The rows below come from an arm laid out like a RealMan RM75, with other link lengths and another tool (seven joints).
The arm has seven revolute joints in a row. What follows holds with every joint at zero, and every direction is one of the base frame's.
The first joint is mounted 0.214 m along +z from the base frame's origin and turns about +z.
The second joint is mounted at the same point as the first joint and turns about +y.
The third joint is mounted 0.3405 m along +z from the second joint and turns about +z.
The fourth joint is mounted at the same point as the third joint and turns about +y.
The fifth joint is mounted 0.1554 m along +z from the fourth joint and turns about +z.
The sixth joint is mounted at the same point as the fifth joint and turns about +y.
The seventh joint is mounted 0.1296 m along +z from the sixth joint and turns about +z.
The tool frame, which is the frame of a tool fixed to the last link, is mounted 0.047 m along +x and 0.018 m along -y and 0.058 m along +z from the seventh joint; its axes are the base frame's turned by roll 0, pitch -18.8 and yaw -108.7 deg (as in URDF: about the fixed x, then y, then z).
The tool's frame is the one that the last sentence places.
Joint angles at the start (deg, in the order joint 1, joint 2, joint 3, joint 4, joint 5, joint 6, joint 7):
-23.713, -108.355, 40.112, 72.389, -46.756, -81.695, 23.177
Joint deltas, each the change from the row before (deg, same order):
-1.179, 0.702, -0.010, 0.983, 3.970, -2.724, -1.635
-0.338, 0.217, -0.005, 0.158, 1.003, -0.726, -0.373
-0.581, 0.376, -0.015, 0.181, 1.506, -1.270, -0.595
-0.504, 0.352, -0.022, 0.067, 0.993, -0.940, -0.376
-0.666, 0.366, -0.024, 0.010, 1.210, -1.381, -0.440
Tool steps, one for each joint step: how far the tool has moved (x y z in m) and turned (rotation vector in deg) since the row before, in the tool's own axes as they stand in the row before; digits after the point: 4 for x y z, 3 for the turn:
0.0018, 0.0026, -0.0018, 1.806, 3.329, 0.127
0.0005, 0.0008, -0.0005, 0.483, 0.863, 0.003
0.0006, 0.0012, -0.0007, 0.849, 1.290, -0.079
-0.0002, 0.0016, -0.0006, 0.606, 0.844, 0.013
-0.0005, 0.0008, 0.0001, 1.014, 0.969, -0.122

